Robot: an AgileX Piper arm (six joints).
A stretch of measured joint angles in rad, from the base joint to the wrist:
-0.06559, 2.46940, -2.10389, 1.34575, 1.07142, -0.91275
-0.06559, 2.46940, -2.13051, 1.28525, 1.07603, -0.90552
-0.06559, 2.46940, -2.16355, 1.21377, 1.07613, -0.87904
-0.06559, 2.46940, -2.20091, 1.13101, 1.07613, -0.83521
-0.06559, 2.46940, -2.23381, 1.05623, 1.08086, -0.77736
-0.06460, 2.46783, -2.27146, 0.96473, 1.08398, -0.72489
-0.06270, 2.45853, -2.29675, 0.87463, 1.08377, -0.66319
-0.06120, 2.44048, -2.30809, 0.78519, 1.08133, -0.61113
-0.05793, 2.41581, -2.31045, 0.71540, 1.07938, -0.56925
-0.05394, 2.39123, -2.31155, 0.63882, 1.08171, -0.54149
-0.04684, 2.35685, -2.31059, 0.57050, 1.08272, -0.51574
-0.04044, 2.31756, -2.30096, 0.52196, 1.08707, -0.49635
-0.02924, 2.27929, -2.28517, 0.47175, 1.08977, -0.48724
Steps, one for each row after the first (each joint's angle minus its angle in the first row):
0.00000, 0.00000, -0.02662, -0.06050, 0.00461, 0.00723
0.00000, 0.00000, -0.05966, -0.13198, 0.00471, 0.03371
0.00000, 0.00000, -0.09702, -0.21474, 0.00471, 0.07754
0.00000, 0.00000, -0.12992, -0.28952, 0.00944, 0.13539
0.00099, -0.00157, -0.16757, -0.38102, 0.01256, 0.18786
0.00289, -0.01087, -0.19286, -0.47112, 0.01235, 0.24956
0.00439, -0.02892, -0.20420, -0.56056, 0.00991, 0.30162
0.00766, -0.05359, -0.20656, -0.63035, 0.00796, 0.34350
0.01165, -0.07817, -0.20766, -0.70693, 0.01029, 0.37126
0.01875, -0.11255, -0.20670, -0.77525, 0.01130, 0.39701
0.02515, -0.15184, -0.19707, -0.82379, 0.01565, 0.41640
0.03635, -0.19011, -0.18128, -0.87400, 0.01835, 0.42551

